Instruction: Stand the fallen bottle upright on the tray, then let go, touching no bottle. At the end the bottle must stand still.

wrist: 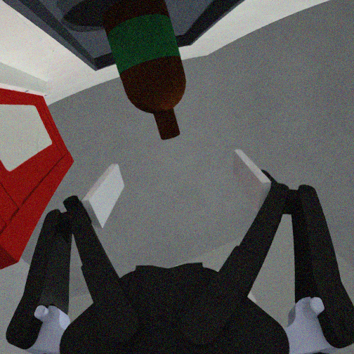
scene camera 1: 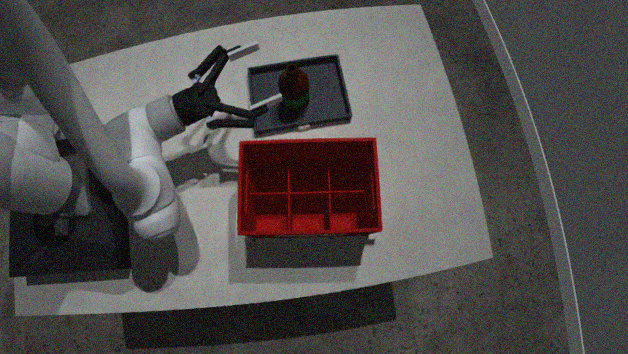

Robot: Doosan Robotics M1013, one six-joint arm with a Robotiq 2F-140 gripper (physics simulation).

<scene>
The gripper shows in the wrist view and in scene camera 1. The same spot on the gripper: point(scene camera 1: 219, 55) is point(wrist: 298, 198).
</scene>
